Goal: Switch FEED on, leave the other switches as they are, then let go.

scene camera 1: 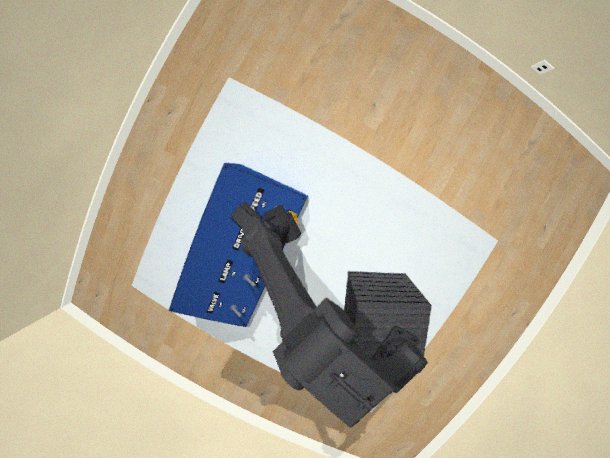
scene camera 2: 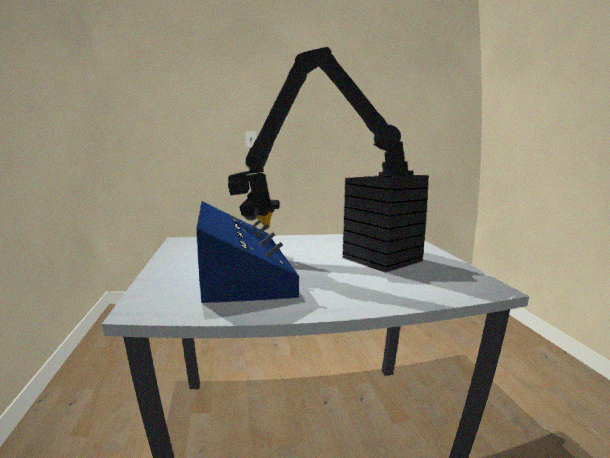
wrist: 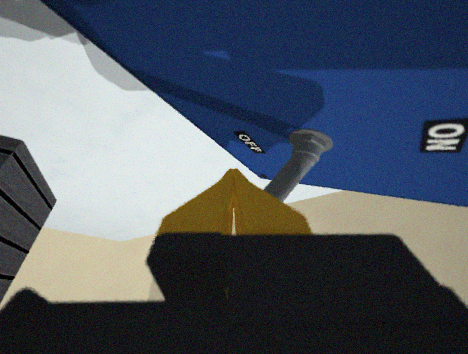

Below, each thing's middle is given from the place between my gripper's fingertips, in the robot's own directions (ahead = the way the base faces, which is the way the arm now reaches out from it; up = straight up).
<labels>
Right now the feed lever point(wrist: 283, 183) is 4 cm ahead of my hand, 2 cm above it and 1 cm to the left of it. Round my hand: blue sloped switch panel point(scene camera 1: 213, 281): 20 cm to the left, 11 cm ahead, 1 cm below.
</labels>
